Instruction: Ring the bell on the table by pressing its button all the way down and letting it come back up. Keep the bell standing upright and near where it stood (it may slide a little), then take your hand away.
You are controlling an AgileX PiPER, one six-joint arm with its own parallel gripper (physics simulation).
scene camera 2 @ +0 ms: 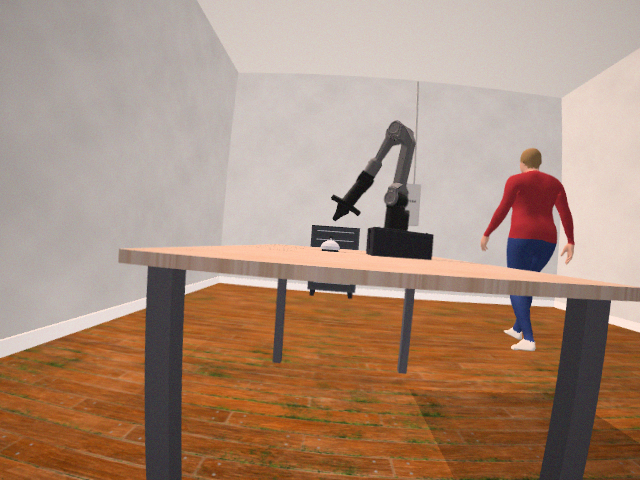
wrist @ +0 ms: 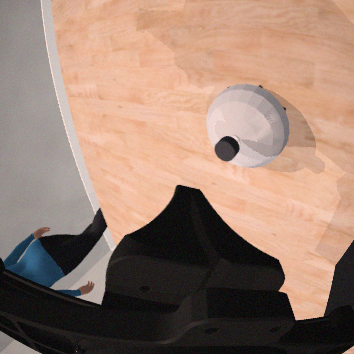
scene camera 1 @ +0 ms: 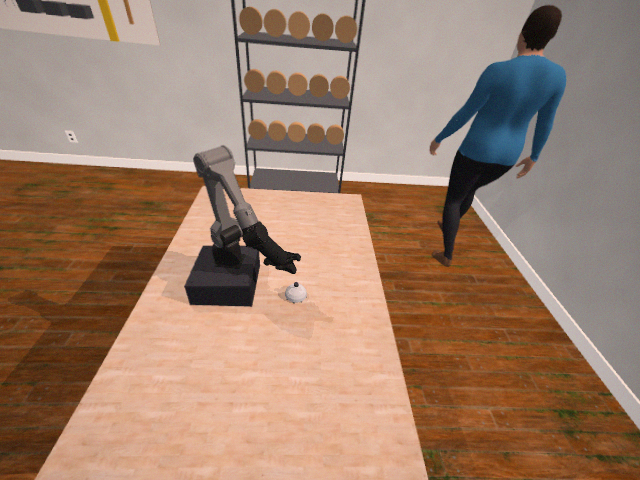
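The bell (scene camera 1: 296, 294) (scene camera 2: 329, 246) (wrist: 255, 117) is a pale, silvery dome standing upright on the wooden table (scene camera 1: 232, 387) (scene camera 2: 361, 273) (wrist: 125, 150). Its black button (scene camera 1: 296, 284) (wrist: 226, 148) stands up from the top, with a short stem visible under it in the wrist view. My gripper (scene camera 1: 294, 270) (scene camera 2: 336, 218) (wrist: 183, 201) is shut and empty, its fingertips together in one wedge. It points slantwise down and hangs above the bell and slightly toward the arm's side, with a clear gap and no contact. No part of the bell is hidden by the fingers in the wrist view.
The arm's black base (scene camera 1: 222, 281) (scene camera 2: 399, 243) stands on the table beside the bell. A shelf rack (scene camera 1: 297, 43) with round wooden discs stands behind the table. A person in blue (scene camera 1: 509, 108) (wrist: 37, 265) and a person in red (scene camera 2: 532, 206) are beyond the table. A dark cabinet (scene camera 2: 334, 230) stands behind.
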